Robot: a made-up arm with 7 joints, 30 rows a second.
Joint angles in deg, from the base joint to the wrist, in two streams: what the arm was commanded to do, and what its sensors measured. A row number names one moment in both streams.
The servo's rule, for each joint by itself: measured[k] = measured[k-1] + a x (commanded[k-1-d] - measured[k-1]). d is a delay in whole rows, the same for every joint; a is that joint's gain. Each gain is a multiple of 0.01, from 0.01 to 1. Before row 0 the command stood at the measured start. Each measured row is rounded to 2 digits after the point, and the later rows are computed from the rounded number. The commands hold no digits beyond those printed.
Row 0, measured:
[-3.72, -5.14, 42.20, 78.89, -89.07, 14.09, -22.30]
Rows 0 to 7, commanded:
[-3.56, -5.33, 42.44, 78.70, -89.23, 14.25, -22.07]
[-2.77, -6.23, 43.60, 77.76, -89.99, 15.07, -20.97]
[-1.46, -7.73, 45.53, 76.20, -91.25, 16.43, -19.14]
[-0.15, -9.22, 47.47, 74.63, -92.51, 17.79, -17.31]
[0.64, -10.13, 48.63, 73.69, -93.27, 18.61, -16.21]
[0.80, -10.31, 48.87, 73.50, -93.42, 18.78, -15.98]
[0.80, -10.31, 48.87, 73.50, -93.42, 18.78, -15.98]
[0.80, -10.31, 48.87, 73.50, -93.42, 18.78, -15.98]
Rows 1 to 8, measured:
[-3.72, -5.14, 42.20, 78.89, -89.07, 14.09, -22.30]
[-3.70, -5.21, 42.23, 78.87, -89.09, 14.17, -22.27]
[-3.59, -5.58, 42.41, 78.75, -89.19, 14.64, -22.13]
[-3.33, -6.35, 42.82, 78.47, -89.42, 15.57, -21.80]
[-2.95, -7.38, 43.42, 78.05, -89.76, 16.72, -21.31]
[-2.52, -8.37, 44.10, 77.57, -90.15, 17.70, -20.75]
[-2.12, -9.07, 44.72, 77.12, -90.51, 18.26, -20.23]
[-1.77, -9.52, 45.26, 76.72, -90.83, 18.53, -19.76]
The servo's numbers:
d 1
a 0.12 0.36 0.13 0.11 0.11 0.52 0.11

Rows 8 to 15, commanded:
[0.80, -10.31, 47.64, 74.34, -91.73, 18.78, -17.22]
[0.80, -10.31, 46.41, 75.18, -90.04, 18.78, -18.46]
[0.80, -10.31, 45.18, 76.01, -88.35, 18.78, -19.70]
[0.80, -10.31, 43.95, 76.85, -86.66, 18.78, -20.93]
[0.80, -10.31, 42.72, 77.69, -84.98, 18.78, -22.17]
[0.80, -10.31, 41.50, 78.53, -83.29, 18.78, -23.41]
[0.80, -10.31, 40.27, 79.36, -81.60, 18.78, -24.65]
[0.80, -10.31, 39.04, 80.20, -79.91, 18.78, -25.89]
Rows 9 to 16, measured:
[-1.46, -9.80, 45.73, 76.37, -91.11, 18.66, -19.34]
[-1.19, -9.98, 45.98, 76.15, -91.18, 18.72, -19.11]
[-0.95, -10.10, 46.04, 76.04, -91.05, 18.75, -19.04]
[-0.74, -10.18, 45.93, 76.04, -90.75, 18.77, -19.11]
[-0.56, -10.23, 45.67, 76.13, -90.30, 18.78, -19.31]
[-0.40, -10.26, 45.29, 76.30, -89.71, 18.78, -19.62]
[-0.26, -10.28, 44.80, 76.55, -89.00, 18.78, -20.04]
[-0.13, -10.29, 44.21, 76.86, -88.19, 18.78, -20.55]

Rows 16 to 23, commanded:
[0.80, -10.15, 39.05, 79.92, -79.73, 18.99, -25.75]
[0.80, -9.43, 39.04, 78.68, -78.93, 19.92, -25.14]
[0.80, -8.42, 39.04, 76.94, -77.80, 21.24, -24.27]
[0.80, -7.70, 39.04, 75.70, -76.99, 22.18, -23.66]
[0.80, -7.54, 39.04, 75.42, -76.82, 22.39, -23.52]
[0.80, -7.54, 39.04, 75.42, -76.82, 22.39, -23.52]
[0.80, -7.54, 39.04, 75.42, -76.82, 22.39, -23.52]
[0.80, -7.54, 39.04, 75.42, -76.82, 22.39, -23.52]
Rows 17 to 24, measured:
[-0.02, -10.30, 43.54, 77.23, -87.28, 18.78, -21.14]
[0.08, -10.25, 42.96, 77.53, -86.45, 18.89, -21.65]
[0.17, -9.95, 42.45, 77.66, -85.62, 19.43, -22.03]
[0.25, -9.40, 42.01, 77.58, -84.76, 20.37, -22.28]
[0.32, -8.79, 41.62, 77.37, -83.91, 21.31, -22.43]
[0.38, -8.34, 41.28, 77.16, -83.13, 21.87, -22.55]
[0.43, -8.05, 40.99, 76.97, -82.44, 22.14, -22.66]
[0.47, -7.87, 40.74, 76.80, -81.82, 22.27, -22.75]

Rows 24 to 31, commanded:
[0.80, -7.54, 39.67, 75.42, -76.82, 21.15, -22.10]
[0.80, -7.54, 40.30, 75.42, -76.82, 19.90, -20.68]
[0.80, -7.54, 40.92, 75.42, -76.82, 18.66, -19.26]
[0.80, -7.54, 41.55, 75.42, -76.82, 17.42, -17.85]
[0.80, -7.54, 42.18, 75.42, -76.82, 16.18, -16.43]
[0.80, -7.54, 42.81, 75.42, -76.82, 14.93, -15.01]
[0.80, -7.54, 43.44, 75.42, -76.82, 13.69, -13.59]
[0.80, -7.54, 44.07, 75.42, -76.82, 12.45, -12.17]
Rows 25 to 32, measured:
[0.51, -7.75, 40.52, 76.65, -81.27, 22.33, -22.83]
[0.54, -7.67, 40.41, 76.51, -80.78, 21.72, -22.75]
[0.57, -7.62, 40.40, 76.39, -80.34, 20.77, -22.52]
[0.60, -7.59, 40.47, 76.28, -79.95, 19.67, -22.16]
[0.62, -7.57, 40.61, 76.19, -79.61, 18.50, -21.69]
[0.64, -7.56, 40.81, 76.11, -79.30, 17.29, -21.11]
[0.66, -7.55, 41.07, 76.03, -79.03, 16.06, -20.44]
[0.68, -7.55, 41.38, 75.96, -78.79, 14.83, -19.69]

